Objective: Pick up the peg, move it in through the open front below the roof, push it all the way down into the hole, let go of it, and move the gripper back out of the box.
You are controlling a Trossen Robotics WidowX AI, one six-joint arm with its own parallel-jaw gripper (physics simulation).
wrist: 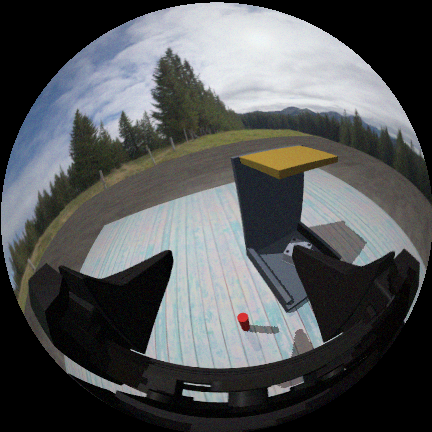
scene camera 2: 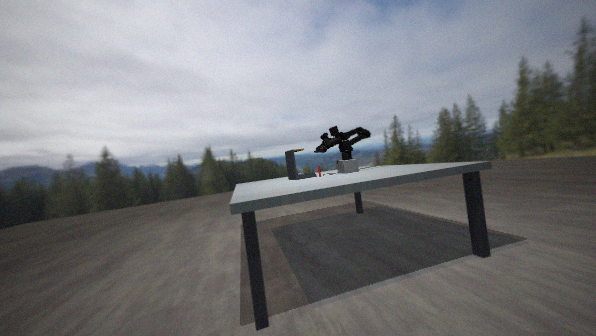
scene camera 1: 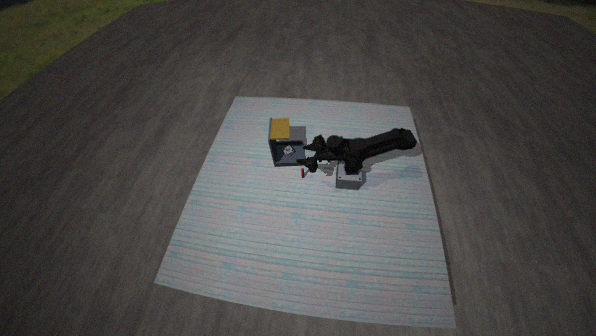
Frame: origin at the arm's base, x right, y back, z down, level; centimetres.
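Where they show: gripper, fingertip midpoint: (wrist: pixel 234 255) (scene camera 2: pixel 314 150) (scene camera 1: pixel 299 154); arm's base at its link origin: (scene camera 2: pixel 347 159) (scene camera 1: pixel 351 169).
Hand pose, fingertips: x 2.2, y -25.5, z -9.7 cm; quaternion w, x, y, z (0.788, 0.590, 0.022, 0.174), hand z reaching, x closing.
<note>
Things, the pixels of their centre, and the offset from my fingertips. "spot": a spot on its surface instead. Level surfaces: height alone.
- red peg at the middle of its body: (wrist: pixel 244 322) (scene camera 1: pixel 302 173) (scene camera 2: pixel 319 171) dx -0.8, dy +1.1, dz +15.5 cm
- dark box at the middle of its body: (wrist: pixel 303 223) (scene camera 1: pixel 287 142) (scene camera 2: pixel 300 163) dx +14.4, dy -6.9, dz +8.3 cm
- yellow roof at a spot on its surface: (wrist: pixel 290 160) spot: dx +11.1, dy -7.0, dz -2.9 cm
- light block with the hole, body centre: (wrist: pixel 297 251) (scene camera 1: pixel 287 151) dx +15.3, dy -7.7, dz +17.1 cm
- table at its surface level: dz +19.5 cm
- box's low rim at a spot on its surface: (wrist: pixel 270 280) spot: dx +6.5, dy -4.5, dz +16.3 cm
The red peg (scene camera 1: pixel 302 173) (scene camera 2: pixel 319 171) (wrist: pixel 243 322) stands upright on the table, beside the box and apart from it. The dark box (scene camera 1: pixel 273 151) (scene camera 2: pixel 291 165) (wrist: pixel 272 210) has a tall back wall, a low-rimmed floor and a yellow roof (scene camera 1: pixel 280 128) (scene camera 2: pixel 298 150) (wrist: pixel 290 160). The light block with the hole (scene camera 1: pixel 288 150) (wrist: pixel 298 246) sits on the box floor; in the wrist view a finger partly hides it. My gripper (scene camera 1: pixel 301 154) (scene camera 2: pixel 318 150) (wrist: pixel 234 255) is wide open and empty, above the table near the box's open side, higher than the peg.
The arm's grey base block (scene camera 1: pixel 349 179) (scene camera 2: pixel 348 165) stands on the table (scene camera 1: pixel 300 240) (scene camera 2: pixel 360 182) (wrist: pixel 200 230), to the right of the peg in both scene views. The box's low rim (wrist: pixel 270 280) runs along its floor edge. The roof overhangs part of the box floor.
</note>
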